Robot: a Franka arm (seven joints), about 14 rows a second.
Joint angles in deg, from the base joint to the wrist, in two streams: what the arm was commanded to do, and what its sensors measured. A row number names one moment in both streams.
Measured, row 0:
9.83, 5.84, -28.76, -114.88, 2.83, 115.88, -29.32
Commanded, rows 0 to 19:
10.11, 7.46, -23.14, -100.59, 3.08, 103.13, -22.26
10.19, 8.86, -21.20, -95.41, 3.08, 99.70, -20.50
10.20, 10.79, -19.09, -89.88, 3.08, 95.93, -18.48
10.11, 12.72, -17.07, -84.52, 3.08, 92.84, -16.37
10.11, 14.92, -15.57, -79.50, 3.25, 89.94, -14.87
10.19, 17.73, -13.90, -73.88, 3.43, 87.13, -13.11
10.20, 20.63, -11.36, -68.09, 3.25, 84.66, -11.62
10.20, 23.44, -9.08, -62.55, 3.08, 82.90, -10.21
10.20, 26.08, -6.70, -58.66, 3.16, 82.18, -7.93
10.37, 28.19, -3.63, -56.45, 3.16, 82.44, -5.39
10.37, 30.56, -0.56, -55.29, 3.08, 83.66, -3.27
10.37, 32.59, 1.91, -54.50, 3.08, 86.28, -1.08
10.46, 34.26, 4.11, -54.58, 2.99, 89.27, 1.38
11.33, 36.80, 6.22, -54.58, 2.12, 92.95, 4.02
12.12, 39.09, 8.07, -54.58, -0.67, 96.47, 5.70
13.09, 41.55, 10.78, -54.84, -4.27, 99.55, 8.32
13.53, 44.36, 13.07, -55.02, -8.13, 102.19, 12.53
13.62, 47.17, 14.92, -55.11, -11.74, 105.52, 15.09
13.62, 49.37, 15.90, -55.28, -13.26, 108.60, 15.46
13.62, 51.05, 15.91, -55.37, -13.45, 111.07, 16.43
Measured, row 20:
14.05, 46.66, 14.55, -59.06, -11.04, 108.22, 13.88
